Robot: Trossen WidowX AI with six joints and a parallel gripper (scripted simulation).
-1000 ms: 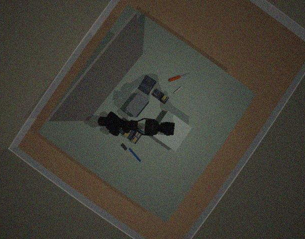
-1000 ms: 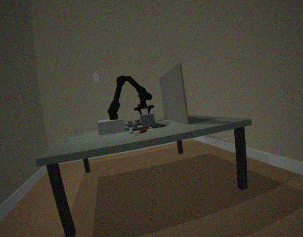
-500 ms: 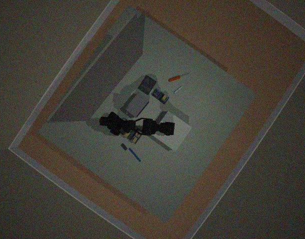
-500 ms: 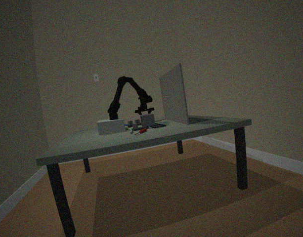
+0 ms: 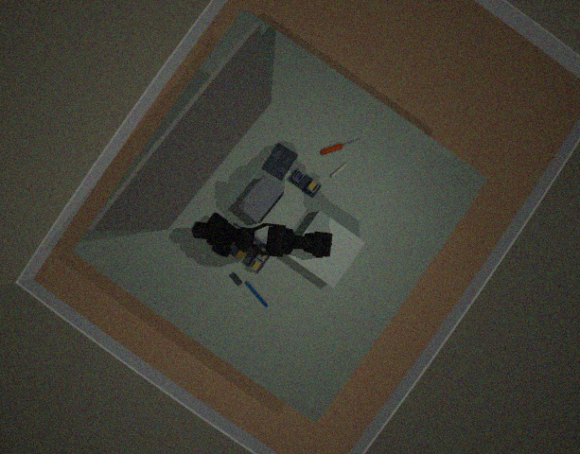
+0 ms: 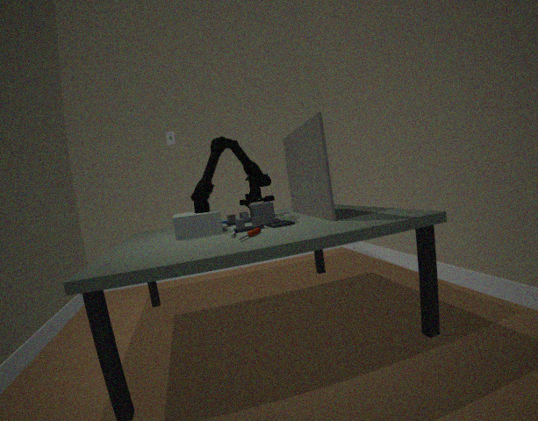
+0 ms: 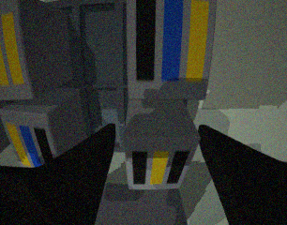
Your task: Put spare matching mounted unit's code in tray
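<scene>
My gripper tip is now 20 mm below the grey spare module. Round my gripper tip: grey mounted unit 160 mm to the right, 50 mm behind, 30 mm above; blue marker pen 200 mm to the left, 190 mm behind, 20 mm below; upright panel 230 mm to the right, 200 mm above, 190 mm ahead.
</scene>
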